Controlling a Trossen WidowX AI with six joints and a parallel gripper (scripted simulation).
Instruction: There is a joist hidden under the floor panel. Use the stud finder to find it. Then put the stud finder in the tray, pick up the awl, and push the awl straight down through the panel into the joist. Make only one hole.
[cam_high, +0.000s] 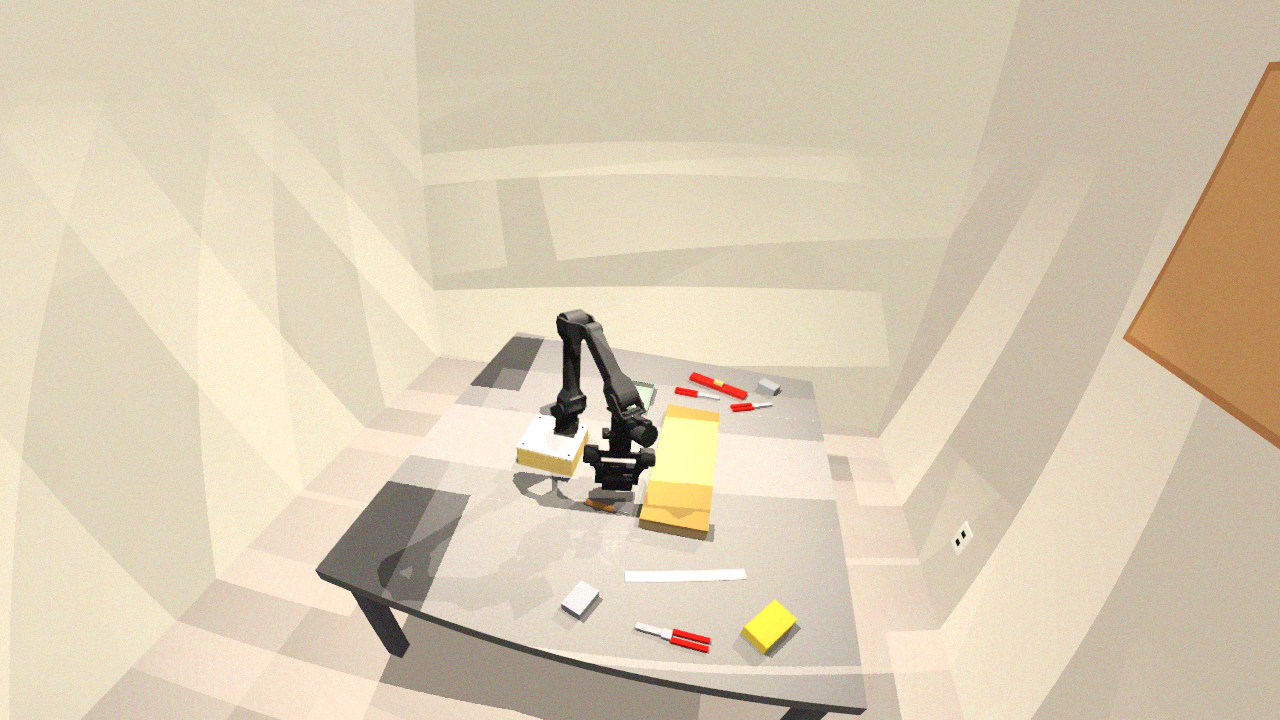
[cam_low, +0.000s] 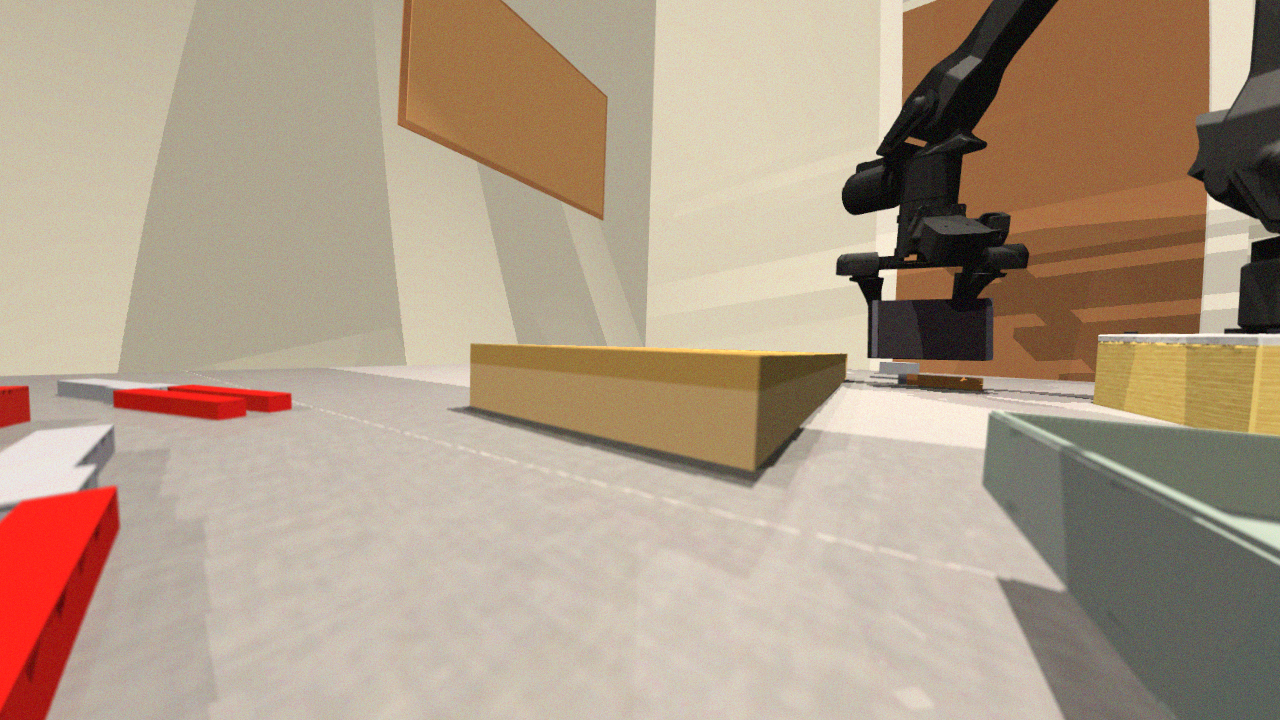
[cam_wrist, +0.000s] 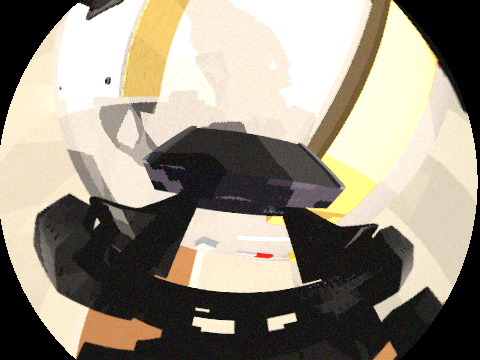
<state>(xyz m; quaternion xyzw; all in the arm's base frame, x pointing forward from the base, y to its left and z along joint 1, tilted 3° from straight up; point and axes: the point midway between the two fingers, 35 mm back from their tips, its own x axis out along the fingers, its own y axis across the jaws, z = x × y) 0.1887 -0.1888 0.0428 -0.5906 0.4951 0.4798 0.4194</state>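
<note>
Now: gripper tip 10 mm short of the stud finder and 10 mm to the right of it. Round my gripper tip: white strip (210 mm ahead, 210 mm to the right, 70 mm below); then pale green tray (10 mm behind, 500 mm to the left, 60 mm below); then awl (10 mm behind, 40 mm to the right, 70 mm below).
</note>
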